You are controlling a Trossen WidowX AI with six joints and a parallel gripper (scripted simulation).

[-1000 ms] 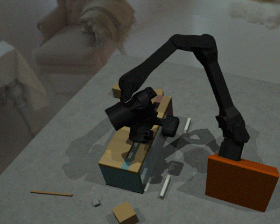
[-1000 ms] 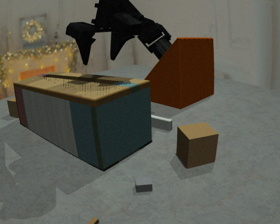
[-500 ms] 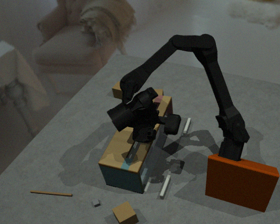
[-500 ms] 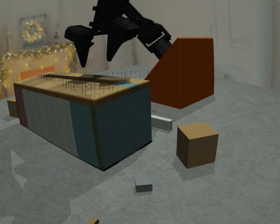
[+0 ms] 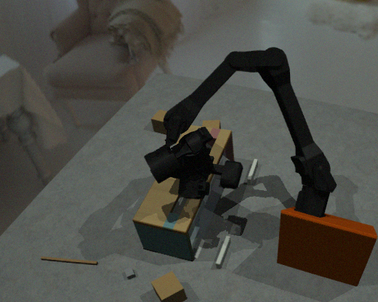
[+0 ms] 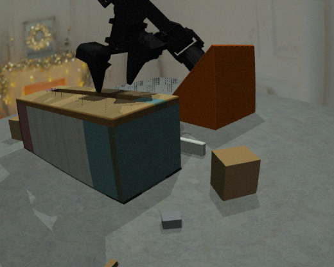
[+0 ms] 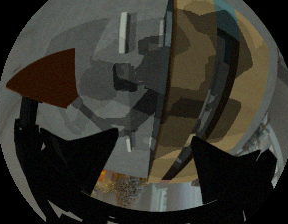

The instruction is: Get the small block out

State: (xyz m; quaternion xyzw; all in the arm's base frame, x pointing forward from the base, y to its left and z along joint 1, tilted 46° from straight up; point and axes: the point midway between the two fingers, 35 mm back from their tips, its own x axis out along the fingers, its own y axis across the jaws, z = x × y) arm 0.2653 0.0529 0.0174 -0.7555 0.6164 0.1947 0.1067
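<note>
The box is 4 cm ahead of my gripper tip, 3 cm to the right of it and 7 cm below it. The rest, counted from my gripper tip: thin wooden stick: 27 cm ahead, 33 cm to the left, 13 cm below; then tan block: 6 cm ahead, 3 cm to the right, 4 cm below; then grey piece: 9 cm ahead, 27 cm to the left, 12 cm below.
</note>
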